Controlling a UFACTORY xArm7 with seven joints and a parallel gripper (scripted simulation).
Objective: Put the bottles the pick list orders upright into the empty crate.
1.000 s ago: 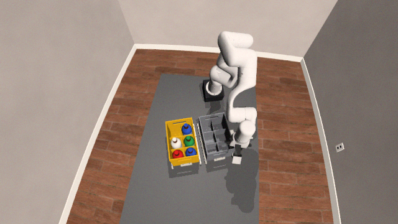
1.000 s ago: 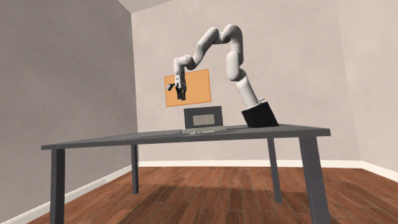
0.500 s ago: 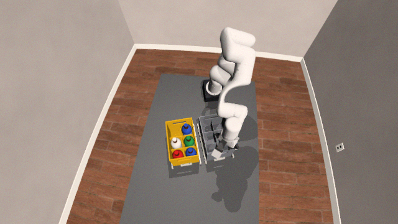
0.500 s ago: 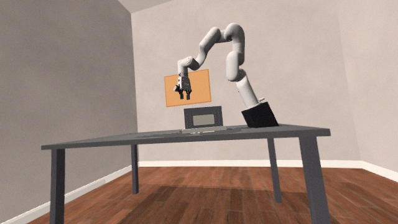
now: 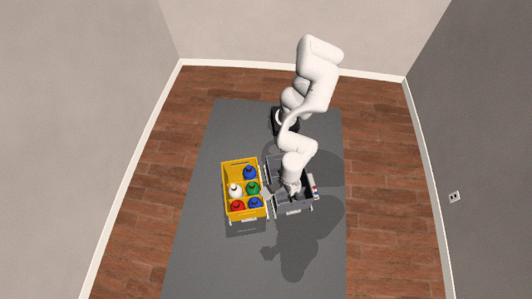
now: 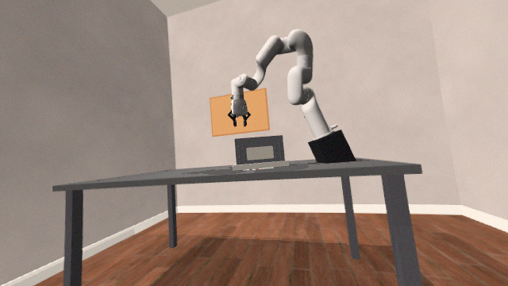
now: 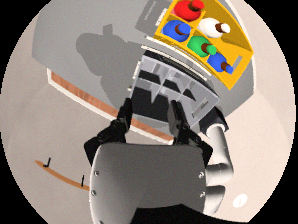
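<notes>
The green bottle lies 8 cm behind my hand, 16 cm to the right of it and 19 cm below it. Round my hand: grey crate 10 cm behind, 2 cm to the left, 20 cm below; yellow crate 7 cm behind, 21 cm to the right, 20 cm below; red-label bottle 2 cm ahead, 24 cm to the right, 19 cm below.
</notes>
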